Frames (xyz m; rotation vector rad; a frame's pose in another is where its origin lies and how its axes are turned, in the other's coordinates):
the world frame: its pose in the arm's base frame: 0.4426 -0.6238 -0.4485 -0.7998 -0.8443 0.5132
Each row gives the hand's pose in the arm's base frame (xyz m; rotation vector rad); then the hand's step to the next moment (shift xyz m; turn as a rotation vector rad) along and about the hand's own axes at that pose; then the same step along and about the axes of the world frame.
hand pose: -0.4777 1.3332 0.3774 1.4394 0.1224 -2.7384
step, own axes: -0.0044 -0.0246 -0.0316 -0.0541 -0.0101 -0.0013
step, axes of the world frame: 0.0279 0.0245 -0.0156 0.0450 -0.0316 -0.0027
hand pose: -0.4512 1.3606 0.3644 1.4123 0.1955 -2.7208
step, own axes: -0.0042 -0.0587 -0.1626 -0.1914 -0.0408 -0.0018
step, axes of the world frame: 0.0899 0.1046 -0.1042 0.1617 -0.1102 -0.0047
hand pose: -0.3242 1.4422 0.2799 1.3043 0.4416 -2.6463
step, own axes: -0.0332 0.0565 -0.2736 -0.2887 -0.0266 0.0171
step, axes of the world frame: 0.0983 0.1131 -0.2381 0.2160 -0.1934 -0.0170
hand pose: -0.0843 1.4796 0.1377 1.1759 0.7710 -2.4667
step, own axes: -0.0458 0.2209 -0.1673 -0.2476 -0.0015 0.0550
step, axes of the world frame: 0.0254 0.0295 -0.2782 0.1552 -0.2001 -0.0136
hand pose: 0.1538 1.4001 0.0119 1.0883 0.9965 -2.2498
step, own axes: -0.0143 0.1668 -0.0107 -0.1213 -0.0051 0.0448
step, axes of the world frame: -0.0244 -0.0212 -0.1646 0.0664 -0.1111 0.0020
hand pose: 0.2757 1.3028 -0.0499 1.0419 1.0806 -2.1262
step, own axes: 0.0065 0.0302 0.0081 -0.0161 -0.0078 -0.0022
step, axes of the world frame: -0.0143 -0.0039 -0.0283 0.0149 -0.0080 0.0062
